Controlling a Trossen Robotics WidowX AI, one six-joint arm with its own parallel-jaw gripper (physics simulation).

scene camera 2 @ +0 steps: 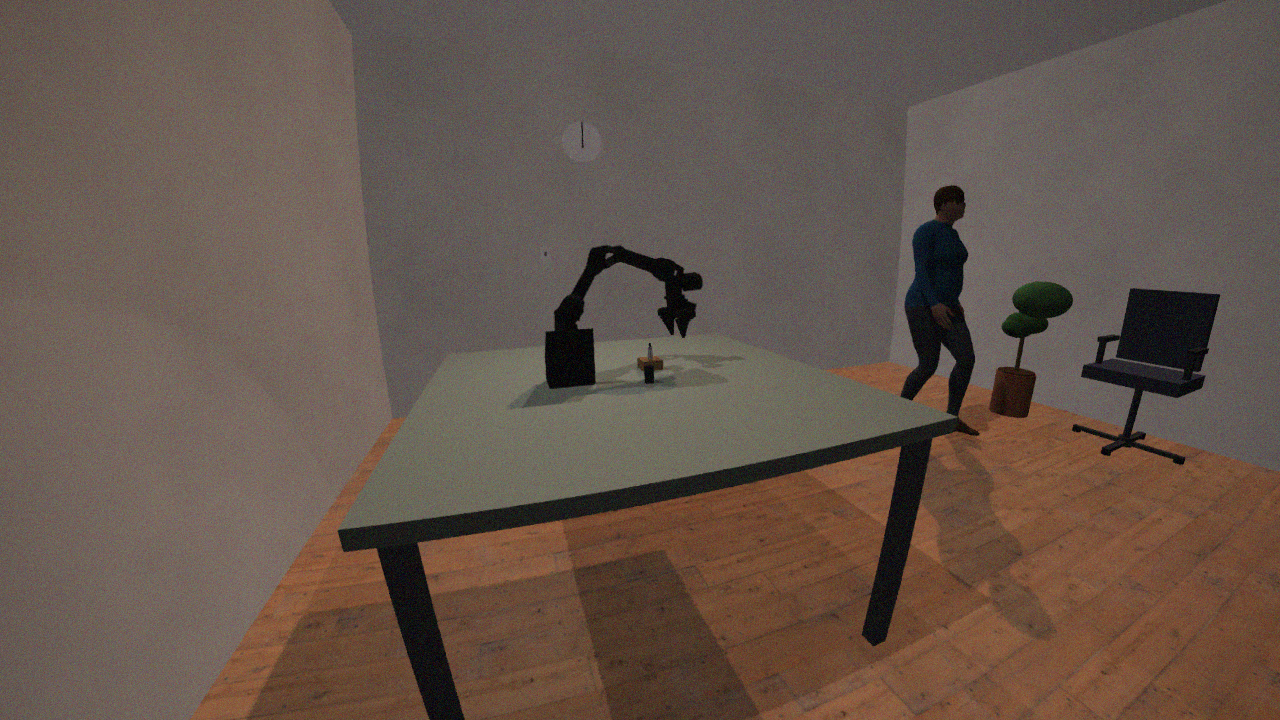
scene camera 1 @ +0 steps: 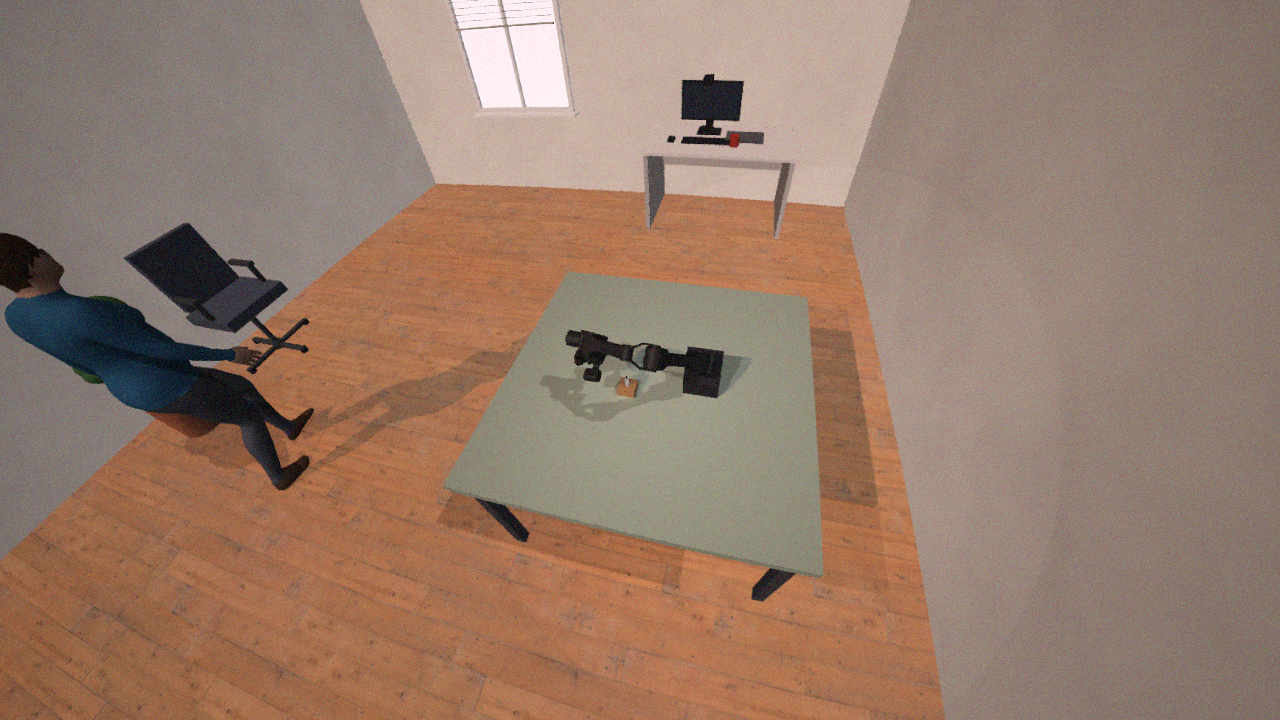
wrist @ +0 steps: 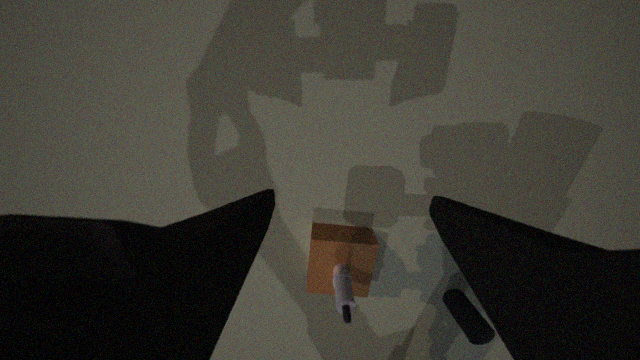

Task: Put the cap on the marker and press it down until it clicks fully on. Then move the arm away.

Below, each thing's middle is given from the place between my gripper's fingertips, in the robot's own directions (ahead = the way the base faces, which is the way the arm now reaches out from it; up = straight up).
Right now the orange-brown block [wrist: 357, 247] is 110 mm behind my hand, 20 mm to the right of it and 90 mm below it.
